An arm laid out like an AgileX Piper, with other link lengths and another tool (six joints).
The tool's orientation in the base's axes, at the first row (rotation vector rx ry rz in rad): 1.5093, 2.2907, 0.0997
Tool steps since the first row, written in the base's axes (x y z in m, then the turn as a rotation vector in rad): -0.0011, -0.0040, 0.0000, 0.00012, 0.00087, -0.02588; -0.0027, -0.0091, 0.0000, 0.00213, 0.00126, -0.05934; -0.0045, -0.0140, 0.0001, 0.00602, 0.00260, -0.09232; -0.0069, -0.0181, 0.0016, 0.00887, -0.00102, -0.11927; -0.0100, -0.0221, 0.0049, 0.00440, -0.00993, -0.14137; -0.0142, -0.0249, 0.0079, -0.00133, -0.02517, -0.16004; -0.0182, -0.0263, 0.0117, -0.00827, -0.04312, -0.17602; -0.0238, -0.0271, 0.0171, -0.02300, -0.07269, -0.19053; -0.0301, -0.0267, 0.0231, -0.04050, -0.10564, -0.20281; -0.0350, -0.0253, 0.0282, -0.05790, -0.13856, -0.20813; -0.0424, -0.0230, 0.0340, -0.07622, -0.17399, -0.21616; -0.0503, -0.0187, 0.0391, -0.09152, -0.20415, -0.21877
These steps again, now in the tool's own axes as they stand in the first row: -0.0032, -0.0026, 0.0002, 0.00809, -0.00654, 0.02372; -0.0072, -0.0061, 0.0004, 0.01725, -0.01369, 0.05516; -0.0110, -0.0097, 0.0004, 0.02649, -0.01868, 0.08669; -0.0143, -0.0131, -0.0012, 0.02992, -0.02500, 0.11307; -0.0178, -0.0166, -0.0047, 0.02974, -0.03857, 0.13316; -0.0197, -0.0206, -0.0086, 0.02334, -0.05494, 0.15061; -0.0207, -0.0236, -0.0133, 0.01416, -0.07277, 0.16558; -0.0210, -0.0273, -0.0201, -0.00319, -0.10179, 0.17817; -0.0202, -0.0310, -0.0280, -0.02326, -0.13402, 0.18823; -0.0187, -0.0333, -0.0347, -0.04531, -0.16427, 0.19192; -0.0158, -0.0372, -0.0430, -0.06853, -0.19709, 0.19816; -0.0107, -0.0409, -0.0512, -0.08959, -0.22364, 0.19969
